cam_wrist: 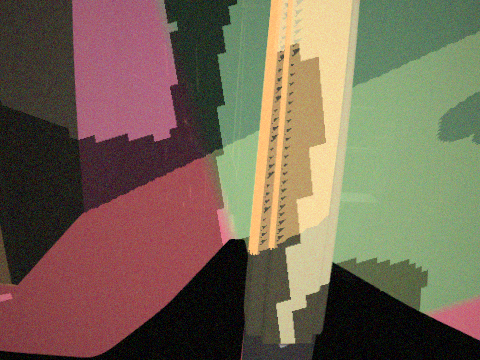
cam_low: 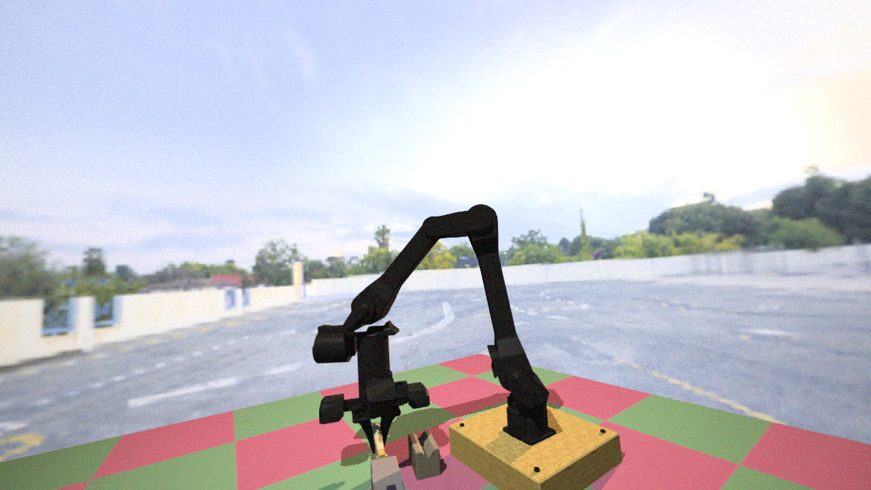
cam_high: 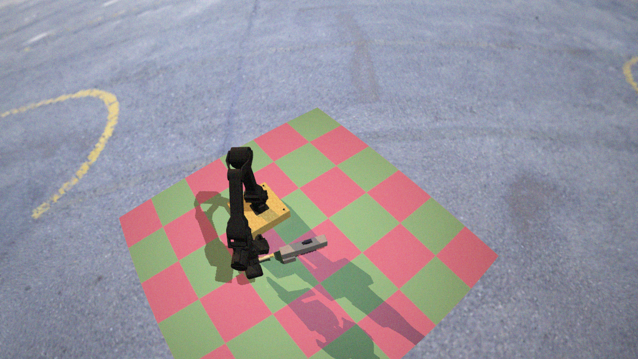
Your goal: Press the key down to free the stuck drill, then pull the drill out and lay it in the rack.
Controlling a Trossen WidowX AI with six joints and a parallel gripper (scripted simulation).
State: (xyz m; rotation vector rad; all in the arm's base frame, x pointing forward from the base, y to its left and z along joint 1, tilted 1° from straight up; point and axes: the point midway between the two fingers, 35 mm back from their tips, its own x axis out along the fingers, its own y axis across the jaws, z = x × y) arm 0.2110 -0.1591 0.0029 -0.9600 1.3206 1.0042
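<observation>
Now: gripper tip 1 cm short of the drill, 4 cm to the right of it and 3 cm below it. The rest, counted from my gripper tip: dark key (7 cm ahead, 22 cm to the left, 3 cm above); notched rack (6 cm behind, 6 cm to the left); long grey block (6 cm ahead, 19 cm to the left, 2 cm above).
</observation>
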